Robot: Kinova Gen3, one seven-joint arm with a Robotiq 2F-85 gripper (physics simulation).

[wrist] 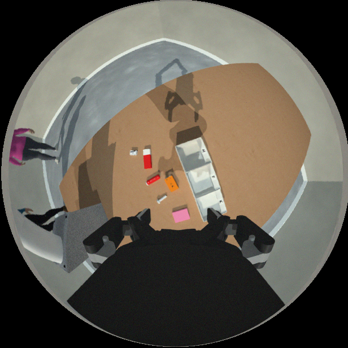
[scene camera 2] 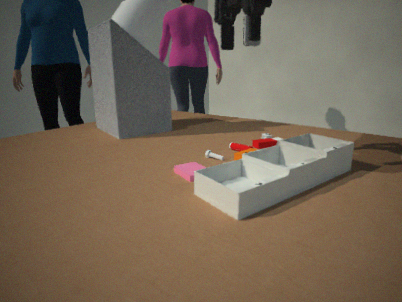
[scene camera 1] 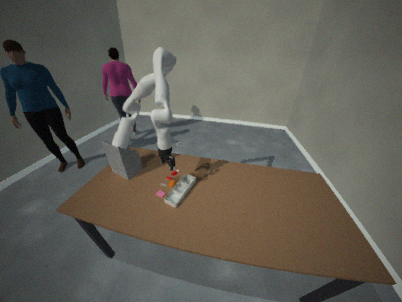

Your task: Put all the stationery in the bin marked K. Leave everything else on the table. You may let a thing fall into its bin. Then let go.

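Places are measured from the arm's base along level axes (x left, y ahead, z down), in metres.
Pixels of known places: gripper, fingertip midpoint: [scene camera 2: 238, 48] [scene camera 1: 167, 166]; arm's base, link origin: [scene camera 2: 122, 40] [scene camera 1: 119, 146].
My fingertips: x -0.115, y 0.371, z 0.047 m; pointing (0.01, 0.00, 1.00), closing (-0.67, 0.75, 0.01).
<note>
For each thing: its middle in the pictures, then the offset to it from my fingertips. "spot": a spot on its surface instead. Level surfaces: height alone.
- white tray, surface spot: [scene camera 2: 216, 196] [scene camera 1: 170, 204] spot: dx -0.135, dy +0.039, dz +0.174 m
- flat pink block, body centre: [scene camera 2: 192, 171] [scene camera 1: 160, 193] dx -0.059, dy -0.047, dz +0.183 m
- red block with a white end, body centre: [scene camera 2: 268, 142] [scene camera 1: 175, 172] dx +0.159, dy +0.000, dz +0.181 m
- red cylinder, body centre: [scene camera 2: 240, 147] dx +0.093, dy -0.034, dz +0.181 m
- whitish bolt, body centre: [scene camera 2: 215, 155] dx +0.027, dy -0.055, dz +0.183 m
- small white piece, body centre: [scene camera 2: 266, 136] dx +0.213, dy -0.023, dz +0.182 m
- table, surface height: dz +0.188 m
A white tray [scene camera 1: 172, 204] [scene camera 2: 216, 196] has three bins. The bin marked K [wrist: 209, 201] is at its end nearest the gripper in the wrist view and looks empty. Beside the tray lie a flat pink block [scene camera 1: 160, 193] [scene camera 2: 189, 171] [wrist: 181, 215], a red block with a white end [scene camera 1: 174, 173] [scene camera 2: 264, 143] [wrist: 147, 160], a red cylinder [scene camera 2: 239, 146] [wrist: 153, 179], an orange piece [scene camera 1: 172, 184] [scene camera 2: 243, 154] [wrist: 171, 183], a whitish bolt [scene camera 2: 215, 155] [wrist: 162, 198] and a small white piece [scene camera 2: 266, 135] [wrist: 133, 152]. My gripper [scene camera 1: 171, 168] [scene camera 2: 239, 46] [wrist: 178, 214] is open and empty, high above the table.
A grey slanted-top block [scene camera 1: 123, 161] [scene camera 2: 132, 92] [wrist: 85, 240] stands on the table [scene camera 1: 260, 215] [scene camera 2: 125, 240] [wrist: 250, 125] at the arm's base. Two people, in blue [scene camera 1: 31, 85] and magenta [scene camera 1: 119, 79], stand beyond the table.
</note>
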